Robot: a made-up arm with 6 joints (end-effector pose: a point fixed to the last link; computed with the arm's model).
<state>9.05 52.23 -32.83 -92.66 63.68 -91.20</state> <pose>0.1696 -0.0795 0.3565 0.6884 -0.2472 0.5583 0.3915</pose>
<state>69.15 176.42 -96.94 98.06 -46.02 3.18</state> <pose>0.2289 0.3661 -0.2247 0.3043 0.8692 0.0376 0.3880</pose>
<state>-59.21 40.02 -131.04 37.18 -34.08 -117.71</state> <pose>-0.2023 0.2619 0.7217 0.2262 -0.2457 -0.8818 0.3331</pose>
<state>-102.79 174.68 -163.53 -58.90 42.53 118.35</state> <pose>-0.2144 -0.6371 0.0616 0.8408 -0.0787 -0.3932 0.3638</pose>
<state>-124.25 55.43 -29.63 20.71 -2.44 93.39</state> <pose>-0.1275 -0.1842 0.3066 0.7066 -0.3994 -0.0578 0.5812</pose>
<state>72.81 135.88 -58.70 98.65 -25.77 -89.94</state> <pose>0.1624 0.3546 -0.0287 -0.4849 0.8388 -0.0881 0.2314</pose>
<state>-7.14 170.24 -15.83 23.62 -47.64 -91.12</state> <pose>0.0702 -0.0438 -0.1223 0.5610 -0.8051 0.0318 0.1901</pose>
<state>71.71 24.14 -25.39 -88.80 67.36 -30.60</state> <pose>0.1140 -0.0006 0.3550 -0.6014 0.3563 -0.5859 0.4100</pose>
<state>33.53 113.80 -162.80 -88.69 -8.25 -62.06</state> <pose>0.3020 0.2202 0.7270 -0.3039 -0.0798 -0.7986 0.5133</pose>
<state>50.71 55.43 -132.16 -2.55 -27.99 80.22</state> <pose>-0.1086 -0.1289 0.7941 -0.0503 -0.1638 0.8873 0.4283</pose>
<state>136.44 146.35 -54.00 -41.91 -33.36 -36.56</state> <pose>-0.3024 0.2281 -0.0901 -0.9075 -0.2900 0.2819 0.1133</pose>
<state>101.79 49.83 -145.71 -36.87 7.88 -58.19</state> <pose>0.0614 -0.2465 0.7750 0.0334 0.0464 0.0625 0.9964</pose>
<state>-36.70 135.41 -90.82 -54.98 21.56 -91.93</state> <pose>0.4156 -0.3540 0.0823 0.7292 -0.5881 0.3167 0.1486</pose>
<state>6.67 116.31 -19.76 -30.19 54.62 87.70</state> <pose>0.1159 -0.0350 0.0638 -0.3762 -0.7989 0.4125 0.2236</pose>
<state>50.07 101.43 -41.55 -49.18 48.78 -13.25</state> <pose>0.2277 0.1678 0.1325 0.7373 -0.6060 0.2981 0.0148</pose>
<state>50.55 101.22 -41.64 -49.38 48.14 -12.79</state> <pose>0.2270 0.1713 0.1335 0.7392 -0.6050 0.2959 0.0052</pose>
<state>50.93 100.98 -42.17 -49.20 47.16 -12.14</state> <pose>0.2275 0.1768 0.1355 -0.7384 0.6088 -0.2899 0.0099</pose>
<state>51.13 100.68 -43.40 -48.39 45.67 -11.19</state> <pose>0.2301 0.1853 0.1394 -0.7327 0.6203 -0.2778 0.0336</pose>
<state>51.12 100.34 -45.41 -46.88 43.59 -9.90</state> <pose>0.2351 0.1973 0.1459 -0.7209 0.6396 -0.2582 0.0670</pose>
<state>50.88 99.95 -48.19 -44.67 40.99 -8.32</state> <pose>0.2424 0.2122 0.1559 -0.7019 0.6649 -0.2309 0.1094</pose>
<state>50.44 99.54 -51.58 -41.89 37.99 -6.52</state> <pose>0.2519 0.2290 0.1698 -0.6756 0.6927 -0.1965 0.1586</pose>
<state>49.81 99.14 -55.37 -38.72 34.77 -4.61</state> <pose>0.2629 0.2462 0.1876 -0.6426 0.7196 -0.1568 0.2115</pose>
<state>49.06 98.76 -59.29 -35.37 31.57 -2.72</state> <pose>0.2745 0.2620 0.2085 -0.6050 0.7423 -0.1146 0.2641</pose>
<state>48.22 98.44 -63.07 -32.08 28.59 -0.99</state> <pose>0.2859 0.2751 0.2307 -0.5659 0.7593 -0.0732 0.3126</pose>
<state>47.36 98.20 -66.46 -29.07 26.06 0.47</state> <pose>0.2964 0.2847 0.2520 -0.5288 0.7707 -0.0361 0.3537</pose>
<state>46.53 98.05 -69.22 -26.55 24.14 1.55</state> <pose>0.3052 0.2906 0.2701 -0.4972 0.7775 -0.0065 0.3851</pose>
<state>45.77 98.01 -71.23 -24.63 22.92 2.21</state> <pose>0.3122 0.2933 0.2831 -0.4732 0.7819 0.0138 0.4056</pose>
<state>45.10 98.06 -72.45 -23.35 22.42 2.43</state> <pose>0.3174 0.2933 0.2903 -0.4579 0.7854 0.0243 0.4157</pose>
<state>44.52 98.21 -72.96 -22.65 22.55 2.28</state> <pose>0.3211 0.2914 0.2919 -0.4507 0.7892 0.0259 0.4165</pose>
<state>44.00 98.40 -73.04 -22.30 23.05 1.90</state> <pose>0.3239 0.2884 0.2901 -0.4483 0.7931 0.0224 0.4118</pose>
